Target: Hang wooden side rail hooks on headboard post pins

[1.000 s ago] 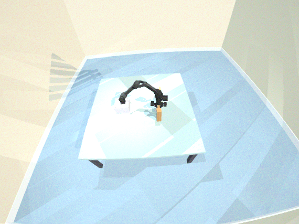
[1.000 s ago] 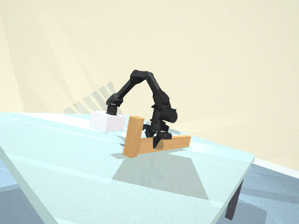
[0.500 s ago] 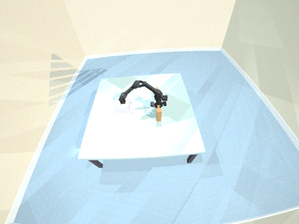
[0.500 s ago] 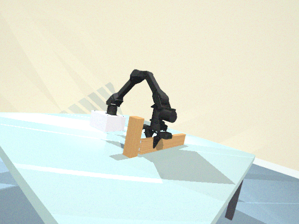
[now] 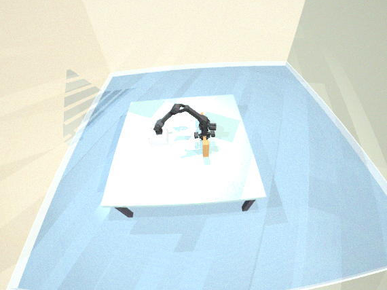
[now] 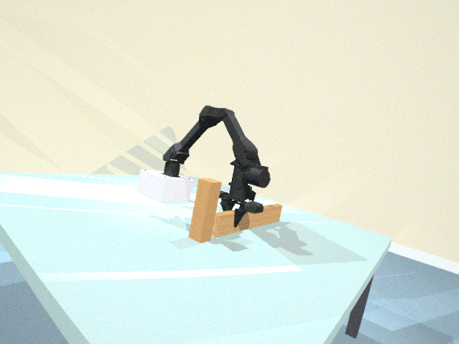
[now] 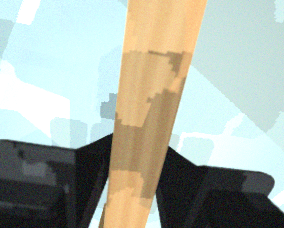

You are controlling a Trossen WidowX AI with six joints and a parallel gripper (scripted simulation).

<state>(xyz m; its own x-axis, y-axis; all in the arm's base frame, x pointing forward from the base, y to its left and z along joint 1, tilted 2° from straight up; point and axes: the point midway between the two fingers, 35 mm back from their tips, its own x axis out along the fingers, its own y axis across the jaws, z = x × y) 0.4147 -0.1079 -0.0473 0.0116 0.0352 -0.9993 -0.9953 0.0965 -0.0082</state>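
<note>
Right now my gripper tip is 2 cm past the wooden headboard post, 15 cm to the left of it and 6 cm below it.
</note>
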